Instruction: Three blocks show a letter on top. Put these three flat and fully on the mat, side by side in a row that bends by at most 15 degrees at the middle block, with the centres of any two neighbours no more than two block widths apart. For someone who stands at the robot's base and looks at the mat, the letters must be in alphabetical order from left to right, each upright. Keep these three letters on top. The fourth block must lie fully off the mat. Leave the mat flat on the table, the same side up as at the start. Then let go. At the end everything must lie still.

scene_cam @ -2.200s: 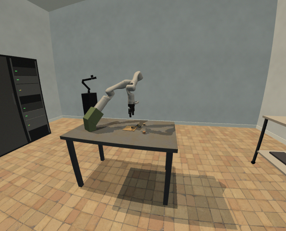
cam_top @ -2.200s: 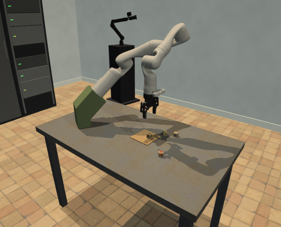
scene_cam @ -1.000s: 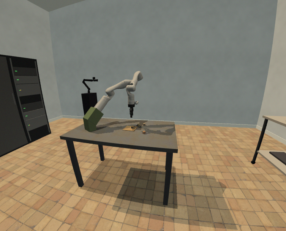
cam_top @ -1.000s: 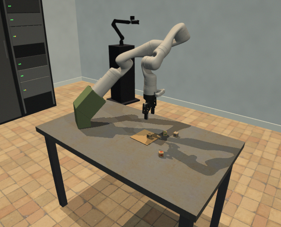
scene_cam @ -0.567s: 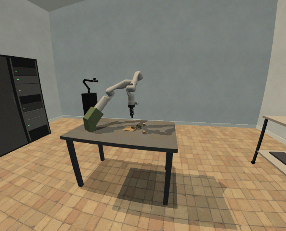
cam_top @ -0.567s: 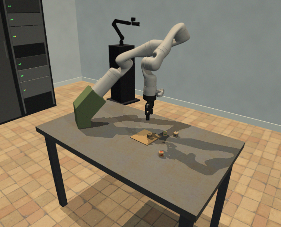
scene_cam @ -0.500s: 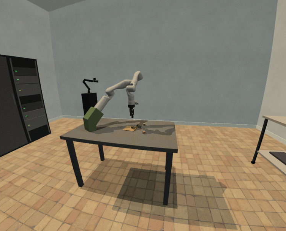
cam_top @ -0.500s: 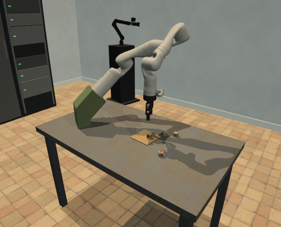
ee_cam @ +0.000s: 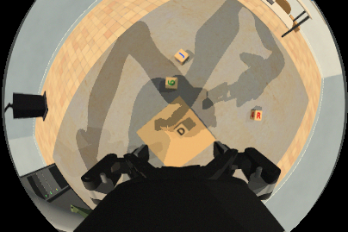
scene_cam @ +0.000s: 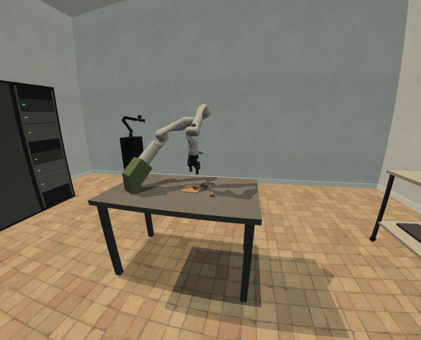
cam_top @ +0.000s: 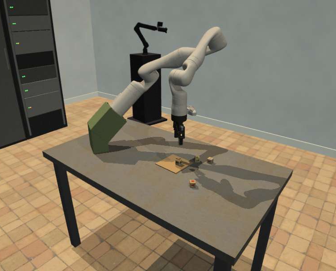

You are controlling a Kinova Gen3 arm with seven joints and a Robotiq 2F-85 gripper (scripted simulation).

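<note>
My gripper is now 140 mm above the tan mat, 20 mm past it and 10 mm to the left of it.
</note>
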